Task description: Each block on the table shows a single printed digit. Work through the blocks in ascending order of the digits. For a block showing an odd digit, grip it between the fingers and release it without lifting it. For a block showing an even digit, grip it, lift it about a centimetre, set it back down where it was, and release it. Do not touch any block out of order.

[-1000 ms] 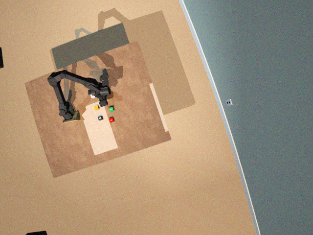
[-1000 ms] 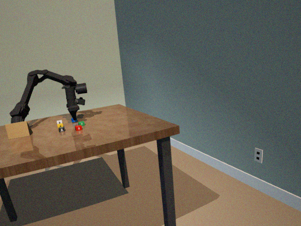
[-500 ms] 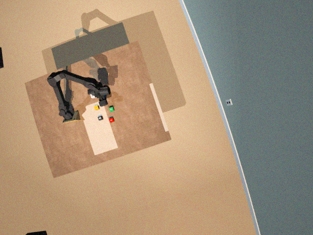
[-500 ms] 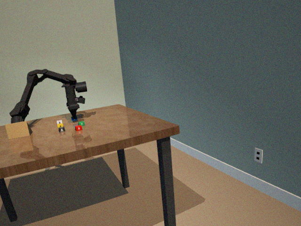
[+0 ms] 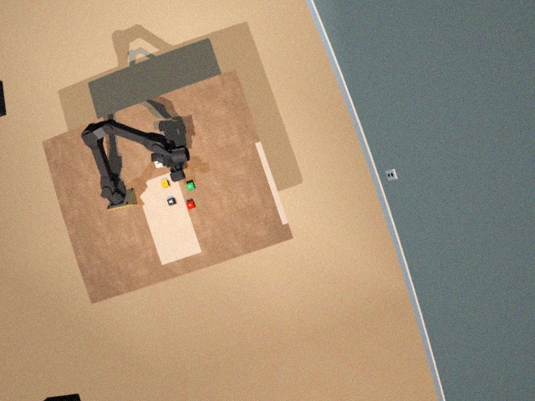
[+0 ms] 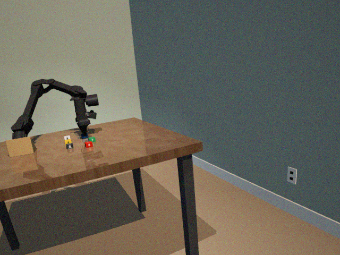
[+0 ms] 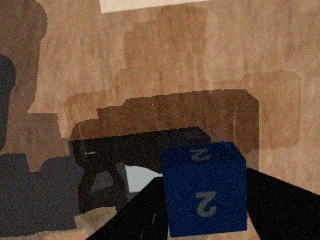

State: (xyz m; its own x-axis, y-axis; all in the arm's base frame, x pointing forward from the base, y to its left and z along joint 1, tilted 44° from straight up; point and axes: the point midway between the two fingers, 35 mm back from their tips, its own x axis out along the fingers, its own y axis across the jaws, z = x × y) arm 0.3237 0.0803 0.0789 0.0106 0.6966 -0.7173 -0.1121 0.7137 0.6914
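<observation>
My gripper tip is now right at the blue block. Also, from my gripper tip: yellow block (9 cm behind, 8 cm to the right); then green block (3 cm ahead, 12 cm to the right); then white block (10 cm behind, 3 cm to the left).
</observation>
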